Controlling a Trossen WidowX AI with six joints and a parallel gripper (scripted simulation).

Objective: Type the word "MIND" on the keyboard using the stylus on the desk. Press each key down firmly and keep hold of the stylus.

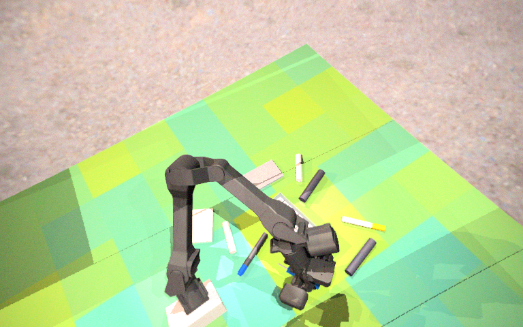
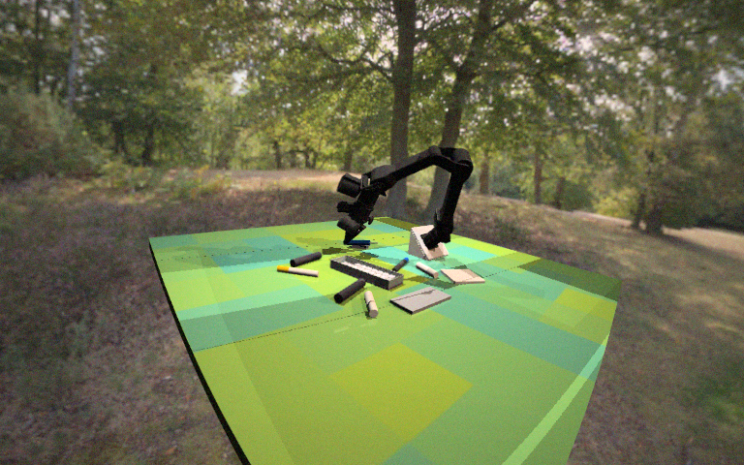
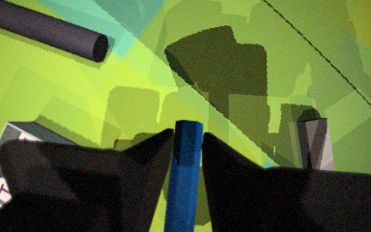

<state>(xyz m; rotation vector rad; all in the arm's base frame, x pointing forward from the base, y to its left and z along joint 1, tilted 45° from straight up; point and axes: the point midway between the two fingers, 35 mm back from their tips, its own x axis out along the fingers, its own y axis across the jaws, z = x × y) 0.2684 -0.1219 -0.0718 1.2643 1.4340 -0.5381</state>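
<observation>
My gripper tip is 6 cm to the right of the blue stylus, 3 cm past it and 1 cm below it. From my gripper tip the other things lie so: grey slab (37 cm to the left, 7 cm ahead, 4 cm below); M key (26 cm to the left, 6 cm ahead, 3 cm below); N key (22 cm to the left, 9 cm ahead, 3 cm below).
</observation>
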